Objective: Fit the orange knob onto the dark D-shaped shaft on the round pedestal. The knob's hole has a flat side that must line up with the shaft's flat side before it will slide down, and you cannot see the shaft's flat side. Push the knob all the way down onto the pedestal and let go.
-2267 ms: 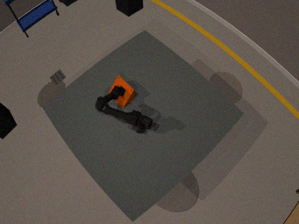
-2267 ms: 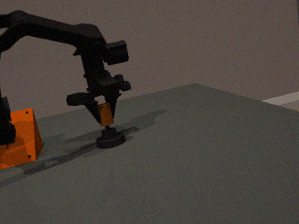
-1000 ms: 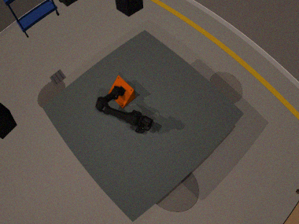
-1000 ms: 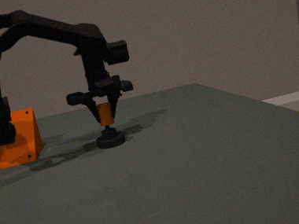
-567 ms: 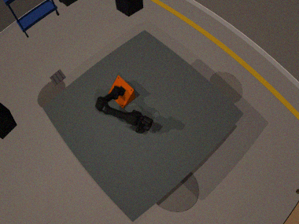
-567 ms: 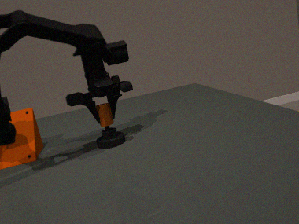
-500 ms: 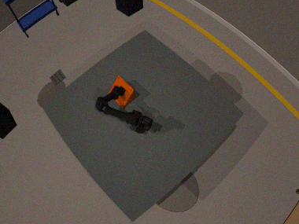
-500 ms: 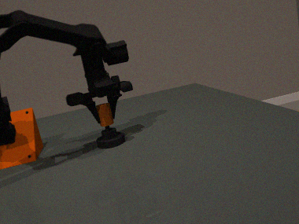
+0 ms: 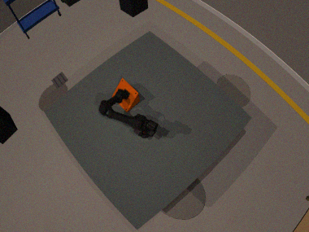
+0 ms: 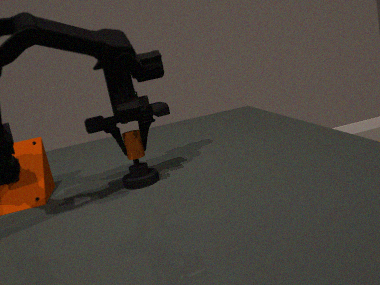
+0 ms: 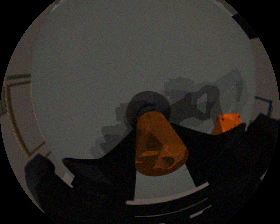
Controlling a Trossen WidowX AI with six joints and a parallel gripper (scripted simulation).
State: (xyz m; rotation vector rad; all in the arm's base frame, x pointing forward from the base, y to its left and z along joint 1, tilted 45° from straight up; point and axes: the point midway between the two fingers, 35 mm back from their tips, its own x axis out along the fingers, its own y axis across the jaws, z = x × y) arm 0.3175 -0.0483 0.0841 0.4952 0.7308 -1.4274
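The knob is 2 cm above my gripper tip. From my gripper tip the other things lie so: dark pedestal: 4 cm below.
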